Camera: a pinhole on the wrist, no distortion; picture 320 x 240 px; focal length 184.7 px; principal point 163.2 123.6 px. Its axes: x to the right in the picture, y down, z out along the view. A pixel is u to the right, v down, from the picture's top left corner.
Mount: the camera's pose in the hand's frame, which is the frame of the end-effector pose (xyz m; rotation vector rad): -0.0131 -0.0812 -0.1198 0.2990 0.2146 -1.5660
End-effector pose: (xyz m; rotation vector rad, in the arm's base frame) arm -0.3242 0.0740 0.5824 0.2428 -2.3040 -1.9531
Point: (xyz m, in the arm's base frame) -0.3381 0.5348 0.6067
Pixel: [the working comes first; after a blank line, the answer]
In the camera's frame: -0.3507 -0.0373 0.4799

28 109
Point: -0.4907 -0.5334 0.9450
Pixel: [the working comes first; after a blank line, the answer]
In the camera's frame: -0.1729 0.2545 -0.5981

behind the camera
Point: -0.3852 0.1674 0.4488
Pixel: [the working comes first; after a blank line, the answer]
In the camera's frame: -0.0475 0.0703 0.2379

126 178
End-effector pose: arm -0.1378 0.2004 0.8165 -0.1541 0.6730 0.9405
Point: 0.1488 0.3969 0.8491
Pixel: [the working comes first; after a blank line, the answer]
In the camera's frame: -0.0944 0.2643 0.3326

outside the picture
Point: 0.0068 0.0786 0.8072
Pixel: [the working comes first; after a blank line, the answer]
In the camera's frame: 0.0590 0.0011 0.1582

232 125
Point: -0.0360 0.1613 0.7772
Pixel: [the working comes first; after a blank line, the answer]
In the camera's frame: -0.0118 0.0570 0.1203

145 211
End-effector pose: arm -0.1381 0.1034 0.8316 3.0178 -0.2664 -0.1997
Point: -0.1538 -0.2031 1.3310
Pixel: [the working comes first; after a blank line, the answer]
In the camera's frame: -0.3088 -0.0333 -0.4645

behind the camera
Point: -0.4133 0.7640 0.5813
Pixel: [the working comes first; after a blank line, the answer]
In the camera's frame: 0.4101 -0.3160 0.5194

309 11
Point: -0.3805 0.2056 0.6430
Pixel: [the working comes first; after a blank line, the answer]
In the camera's frame: -0.1053 -0.2020 0.3242

103 9
